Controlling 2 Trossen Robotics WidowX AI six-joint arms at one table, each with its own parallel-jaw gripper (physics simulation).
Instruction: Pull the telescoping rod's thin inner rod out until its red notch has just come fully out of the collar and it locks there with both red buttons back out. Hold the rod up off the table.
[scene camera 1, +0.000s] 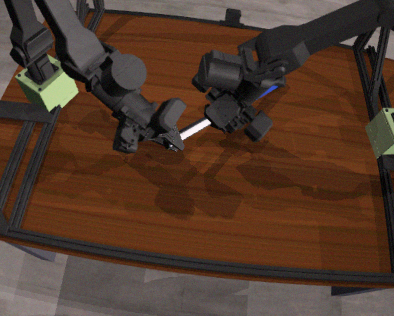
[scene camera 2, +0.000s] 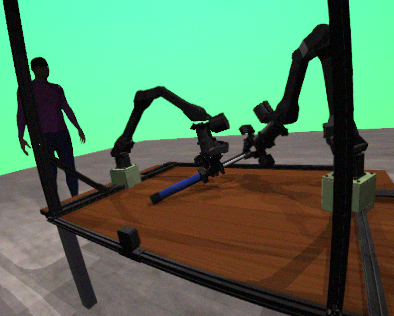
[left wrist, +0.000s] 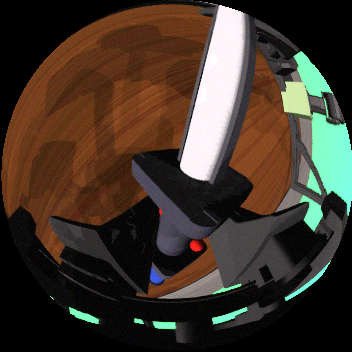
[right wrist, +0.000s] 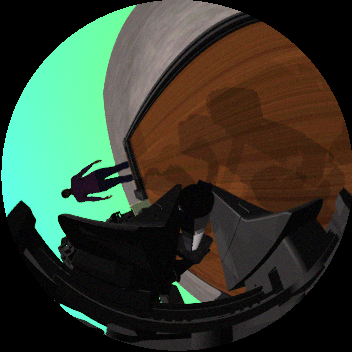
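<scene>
The telescoping rod is held slanting above the table. Its blue outer tube (scene camera 1: 269, 91) (scene camera 2: 180, 185) (left wrist: 156, 277) ends in a black cap. My left gripper (scene camera 2: 211, 169) (left wrist: 178, 194) is shut on the dark collar (left wrist: 195, 200). A round red button (left wrist: 197, 245) stands out at the collar's right side; a sliver of red (left wrist: 161, 212) shows at its left. The thin inner rod (scene camera 1: 195, 129) (scene camera 2: 234, 160) (left wrist: 217, 100) (right wrist: 198, 240) shows pale between the grippers. My right gripper (scene camera 1: 175, 144) (right wrist: 192, 189) is shut on the inner rod just behind its dark end knob (right wrist: 195, 198). No red notch shows on the visible rod.
The brown table (scene camera 1: 200, 240) (scene camera 2: 215, 230) lies below, with a dark frame rail (scene camera 1: 200, 262) (scene camera 2: 210, 275) along its edge. Pale green arm mounts (scene camera 1: 50, 90) (scene camera 2: 125, 176) stand at the sides. A dark upright post (scene camera 2: 341, 150) stands at the right in scene camera 2.
</scene>
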